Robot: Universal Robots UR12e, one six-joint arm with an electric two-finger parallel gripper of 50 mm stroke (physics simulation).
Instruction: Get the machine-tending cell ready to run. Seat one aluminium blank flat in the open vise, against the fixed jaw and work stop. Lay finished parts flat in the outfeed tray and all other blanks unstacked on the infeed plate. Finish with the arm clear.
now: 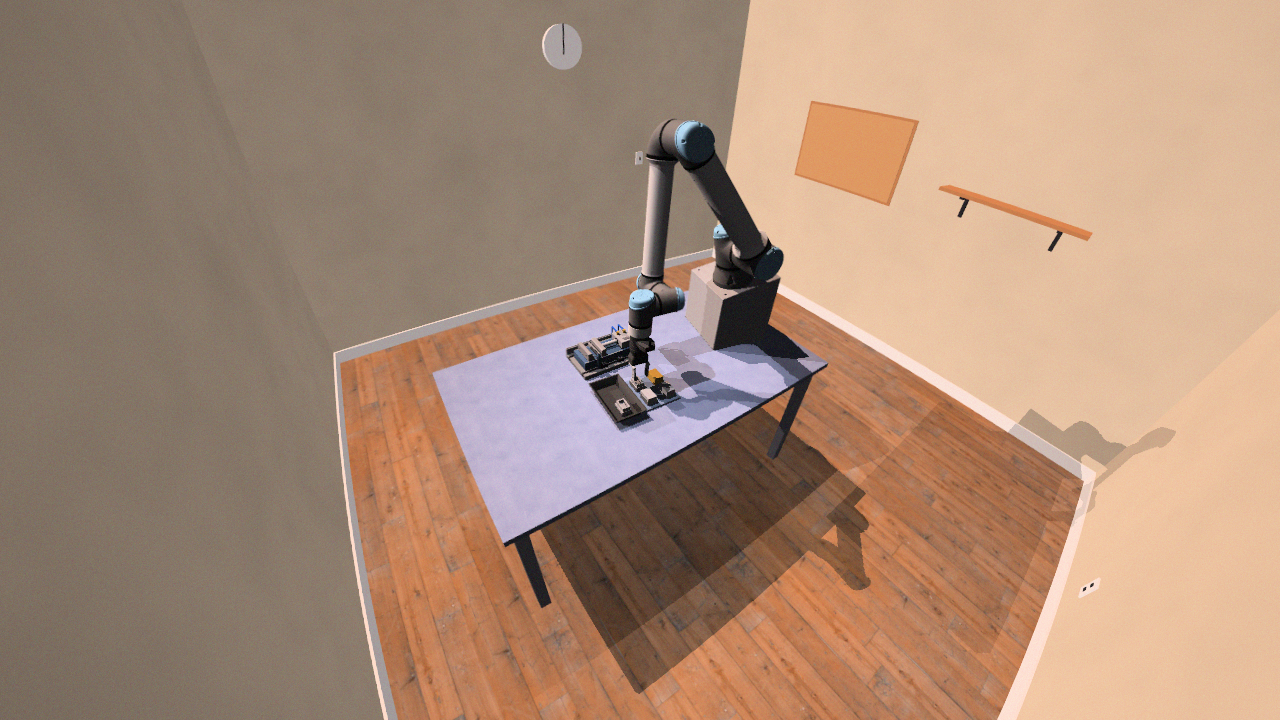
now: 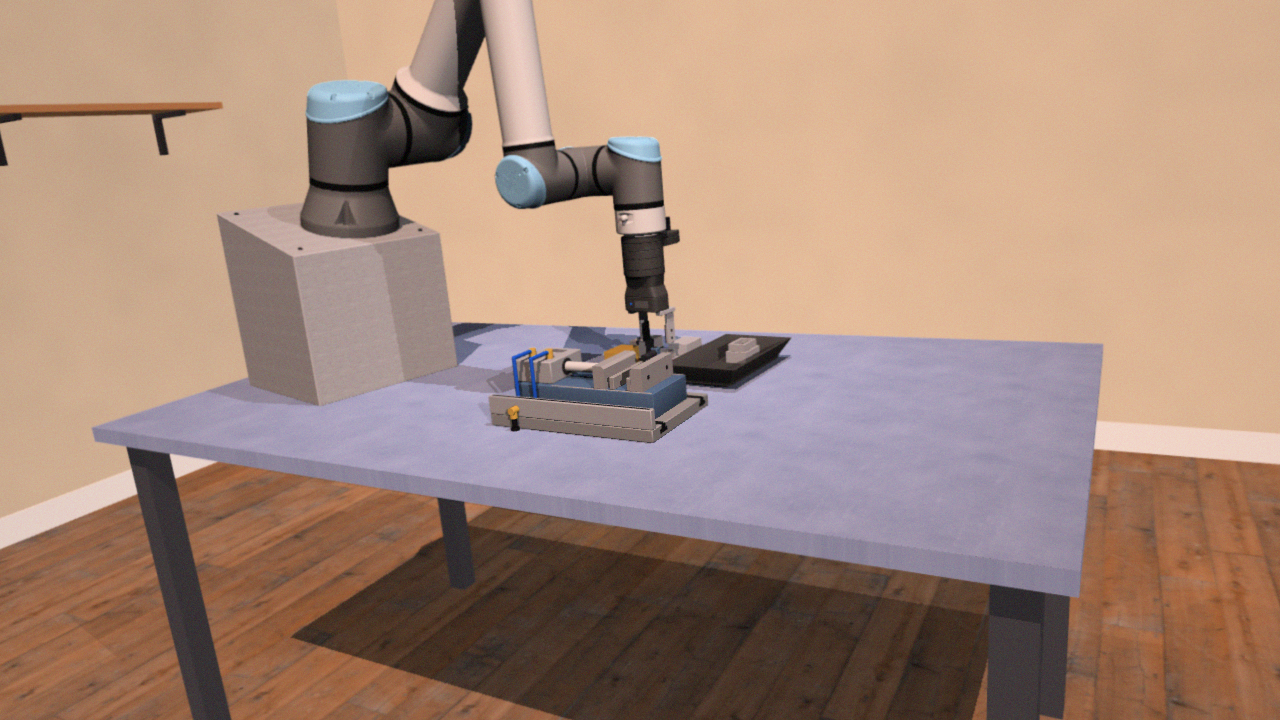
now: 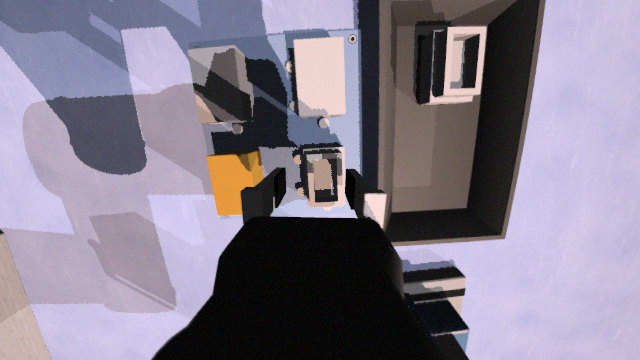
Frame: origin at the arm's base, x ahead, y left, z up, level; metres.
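Where they show: gripper, fingertip midpoint: (image 1: 640, 376) (image 2: 657, 341) (image 3: 315, 180); arm's base, link origin: (image 1: 732, 277) (image 2: 350, 224).
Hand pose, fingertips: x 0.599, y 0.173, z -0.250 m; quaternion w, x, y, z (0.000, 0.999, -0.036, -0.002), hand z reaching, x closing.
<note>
Each offset is from my fingertips to the top centre of the thing. "spot": to the spot under its first point.
My gripper (image 1: 640, 372) (image 2: 657, 342) (image 3: 315, 180) is open, low over the infeed plate {spot: 0.042 m ahead, 0.093 m left, 0.054 m down} (image 3: 353, 75), with its fingers on either side of a pocketed finished part {0.008 m ahead, 0.006 m right, 0.019 m down} (image 3: 341, 192). Also on the plate are a pale silver blank {0.008 m ahead, 0.084 m left, 0.018 m down} (image 3: 320, 75) (image 1: 648, 394), a darker grey block {0.081 m back, 0.084 m left, 0.018 m down} (image 3: 222, 85) partly in shadow, and an orange block {0.081 m back, 0.006 m right, 0.018 m down} (image 3: 235, 185) (image 1: 655, 376) (image 2: 619, 351) left of the fingers. Another pocketed part {0.128 m ahead, 0.091 m left, 0.015 m down} (image 3: 463, 92) (image 2: 742, 349) (image 1: 622, 405) lies in the dark outfeed tray (image 3: 430, 165) (image 1: 608, 391). The vise {0.039 m ahead, 0.250 m right, 0.037 m up} (image 2: 595, 389) has its jaws apart; no blank shows between them.
Small round pins {0.010 m ahead, 0.048 m left, 0.046 m down} (image 3: 323, 122) stand on the infeed plate beside the blocks. The tray wall (image 3: 524, 115) rises right of the plate. Blue hoses (image 2: 520, 374) stand up at the vise's rear. The robot's pedestal (image 2: 349, 322) (image 1: 735, 313) stands at the table's other end.
</note>
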